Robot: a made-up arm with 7 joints.
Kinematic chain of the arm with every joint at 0, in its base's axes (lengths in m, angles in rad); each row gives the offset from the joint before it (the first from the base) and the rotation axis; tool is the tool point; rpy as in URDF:
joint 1: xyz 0 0 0.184 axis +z
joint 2: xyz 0 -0.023 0.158 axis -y
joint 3: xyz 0 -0.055 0.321 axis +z
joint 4: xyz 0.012 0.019 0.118 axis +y
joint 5: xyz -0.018 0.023 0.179 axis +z
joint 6: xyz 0 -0.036 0.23 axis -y
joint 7: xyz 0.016 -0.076 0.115 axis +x
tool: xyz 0 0 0 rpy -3.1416 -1.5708 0
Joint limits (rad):
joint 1: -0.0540..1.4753
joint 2: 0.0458..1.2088
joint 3: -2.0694..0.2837
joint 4: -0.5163..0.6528
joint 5: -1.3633..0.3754
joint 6: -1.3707..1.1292
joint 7: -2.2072..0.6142
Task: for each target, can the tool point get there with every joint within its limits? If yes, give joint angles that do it. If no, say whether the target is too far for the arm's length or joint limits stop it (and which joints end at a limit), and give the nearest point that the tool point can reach.
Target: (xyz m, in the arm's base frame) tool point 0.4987 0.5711 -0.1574
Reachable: no: joint limits stop it (at a limit: joint 1, joint 2, joint 4, joint 5, joint 6) | nearest point 0.2970 0.2556 1.0458 | short by 1.260 m
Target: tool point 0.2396 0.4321 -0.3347
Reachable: no: joint limits stop it (at a limit: joint 1, joint 2, joint 4, joint 6) | nearest point -0.8030 0.2183 0.3623 | short by 1.272 m
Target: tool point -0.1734 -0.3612 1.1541
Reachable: yes | joints 1.1850 0.3333 -1.3244 -0.4136 -0.1616 -0.8137 -1.9361
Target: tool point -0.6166 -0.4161 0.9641
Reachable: yes | joints 0.3134 0.8885 -1.7745 0.5058 -1.0826 0.8606 -1.2598
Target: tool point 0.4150 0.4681 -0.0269
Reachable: no: joint limits stop it (at a limit: joint 1, joint 2, joint 4, joint 5, joint 6) | nearest point 0.2928 0.2587 1.0459 | short by 1.100 m
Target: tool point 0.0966 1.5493 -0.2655
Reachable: no: too far | nearest point -0.7458 0.3124 0.5012 | short by 1.682 m
